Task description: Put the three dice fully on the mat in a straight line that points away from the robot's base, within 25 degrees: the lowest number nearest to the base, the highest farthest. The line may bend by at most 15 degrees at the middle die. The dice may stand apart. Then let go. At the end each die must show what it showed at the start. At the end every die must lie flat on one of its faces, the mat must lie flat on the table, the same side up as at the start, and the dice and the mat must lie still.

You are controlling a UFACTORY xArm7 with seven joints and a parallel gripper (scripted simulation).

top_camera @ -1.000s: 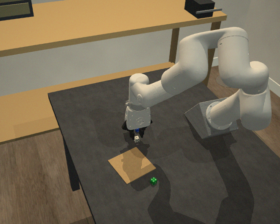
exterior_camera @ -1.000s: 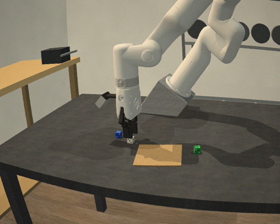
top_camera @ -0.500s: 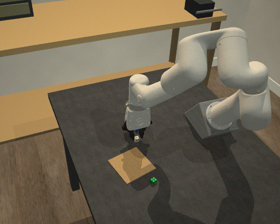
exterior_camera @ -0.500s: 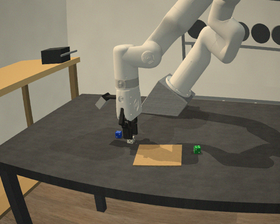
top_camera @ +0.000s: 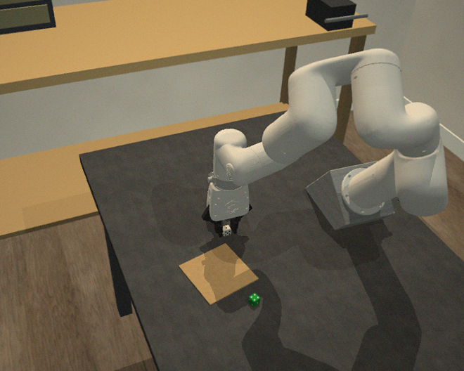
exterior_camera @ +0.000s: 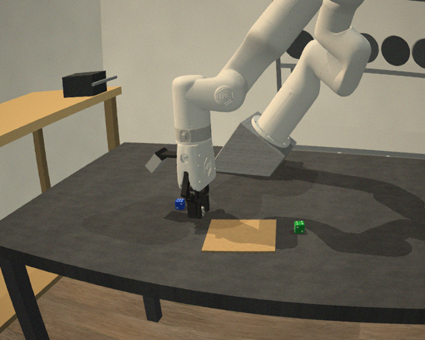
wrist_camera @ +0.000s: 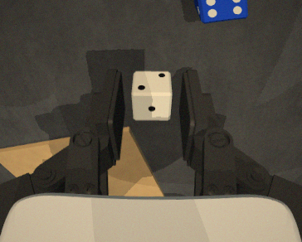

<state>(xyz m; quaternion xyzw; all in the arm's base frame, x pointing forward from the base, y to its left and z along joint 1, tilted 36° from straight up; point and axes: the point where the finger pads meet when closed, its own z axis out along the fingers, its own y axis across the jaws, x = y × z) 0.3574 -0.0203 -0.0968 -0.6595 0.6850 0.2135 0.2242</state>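
Now: the white die 10 mm below my hand. From my hand the other things lie so: green die (230 mm to the left, 20 mm ahead, 10 mm below); tan square mat (120 mm to the left, 70 mm ahead, 20 mm below); blue die (60 mm to the right, 30 mm behind, 10 mm below).
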